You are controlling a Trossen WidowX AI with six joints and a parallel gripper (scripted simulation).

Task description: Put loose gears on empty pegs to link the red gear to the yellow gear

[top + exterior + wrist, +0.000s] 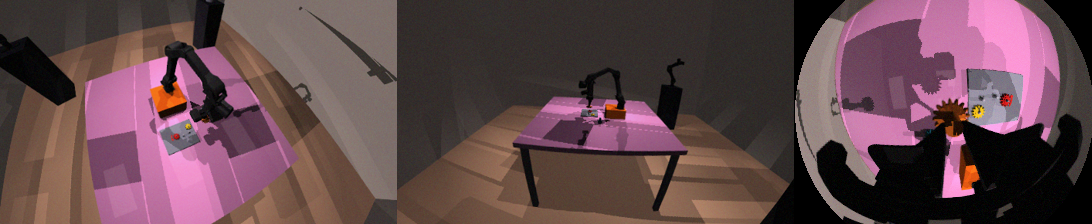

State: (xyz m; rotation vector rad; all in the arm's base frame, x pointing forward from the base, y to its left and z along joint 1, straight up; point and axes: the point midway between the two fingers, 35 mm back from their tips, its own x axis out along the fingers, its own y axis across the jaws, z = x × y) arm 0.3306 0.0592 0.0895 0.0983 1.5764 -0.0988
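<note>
My gripper tip is now 30 mm past the red gear, 180 mm to the left of it and 130 mm above it. From my gripper tip the other things lie so: teal gear (100 mm behind, 70 mm to the left, 130 mm below); orange gear (10 mm below); yellow gear (50 mm behind, 80 mm to the right, 130 mm below).
</note>
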